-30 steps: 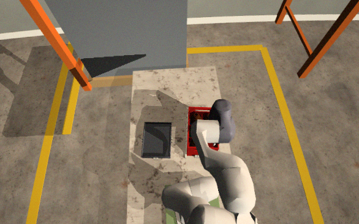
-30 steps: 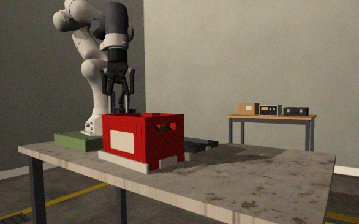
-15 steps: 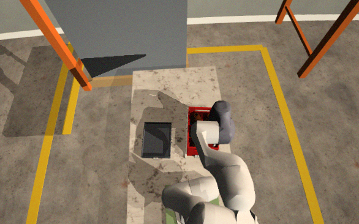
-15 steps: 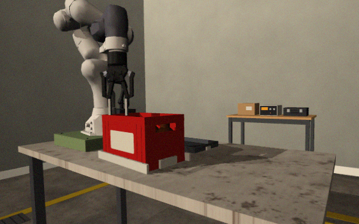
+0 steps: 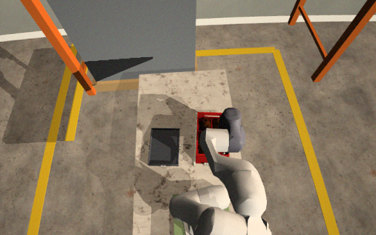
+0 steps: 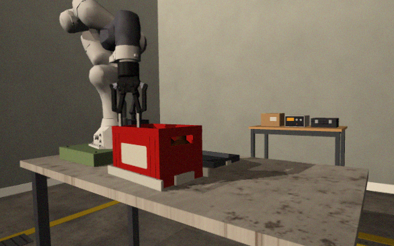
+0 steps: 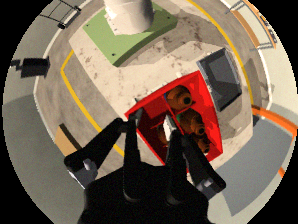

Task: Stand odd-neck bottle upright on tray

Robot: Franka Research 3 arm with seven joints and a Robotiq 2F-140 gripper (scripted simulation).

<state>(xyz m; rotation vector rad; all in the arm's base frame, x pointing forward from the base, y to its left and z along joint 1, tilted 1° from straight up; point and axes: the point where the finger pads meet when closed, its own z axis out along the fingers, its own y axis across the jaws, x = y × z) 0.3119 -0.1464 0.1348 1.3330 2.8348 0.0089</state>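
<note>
My hand is 9 cm short of the brown bottle, 1 cm to the left of it and 10 cm above it. The rest, counted from my hand: dark tray 8 cm ahead, 34 cm to the left, 17 cm below; red crate 10 cm ahead, 4 cm to the left, 10 cm below.
</note>
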